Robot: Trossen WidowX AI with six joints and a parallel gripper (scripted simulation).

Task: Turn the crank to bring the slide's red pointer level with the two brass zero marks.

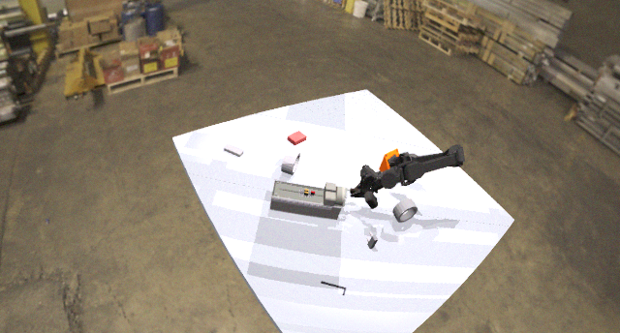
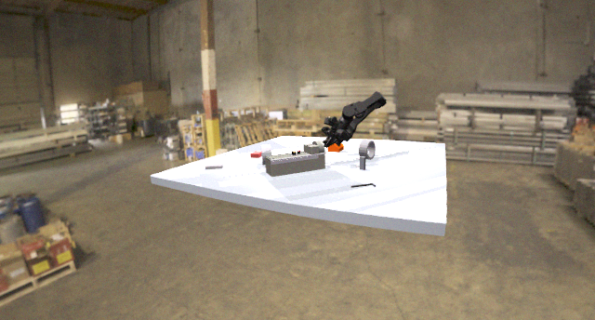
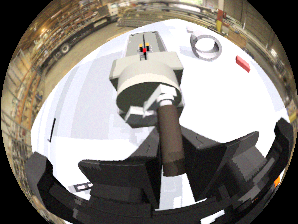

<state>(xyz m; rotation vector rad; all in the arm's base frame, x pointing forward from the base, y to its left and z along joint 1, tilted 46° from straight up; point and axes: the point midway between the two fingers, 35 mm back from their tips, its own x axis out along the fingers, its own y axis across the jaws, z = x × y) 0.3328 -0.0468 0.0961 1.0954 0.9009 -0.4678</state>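
Now: the dark crank handle 3 cm above my gripper tip, 1 cm to the left of it and 1 cm behind it. Also, from my gripper tip: hex key: 29 cm ahead, 24 cm to the left, 9 cm below; red pointer: 11 cm ahead, 10 cm to the right, 1 cm below; small clip: 18 cm to the left, 6 cm below, 5 cm ahead.
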